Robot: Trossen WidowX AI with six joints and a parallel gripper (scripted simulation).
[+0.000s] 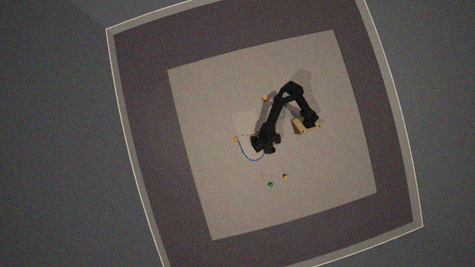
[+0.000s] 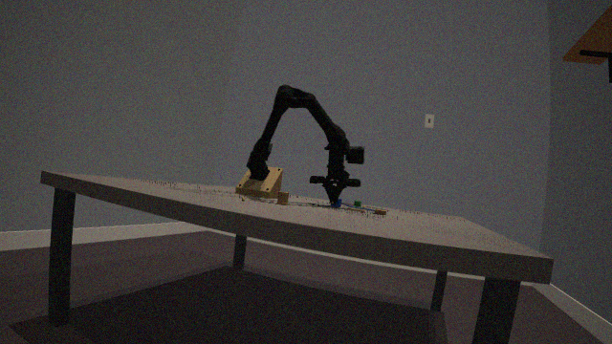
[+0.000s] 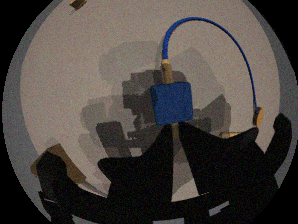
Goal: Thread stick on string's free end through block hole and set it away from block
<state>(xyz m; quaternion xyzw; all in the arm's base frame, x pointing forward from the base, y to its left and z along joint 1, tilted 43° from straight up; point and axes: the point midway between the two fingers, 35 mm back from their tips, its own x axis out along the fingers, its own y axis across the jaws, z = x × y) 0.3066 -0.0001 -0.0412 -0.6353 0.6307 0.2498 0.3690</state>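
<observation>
Now: gripper tip 30 mm to the right of the blue block and 10 mm below it. Round my gripper tip: green cube 310 mm to the left, 30 mm ahead; thin wooden stick 40 mm to the left, 10 mm ahead, 10 mm above; round wooden button 190 mm ahead, 60 mm to the right.
</observation>
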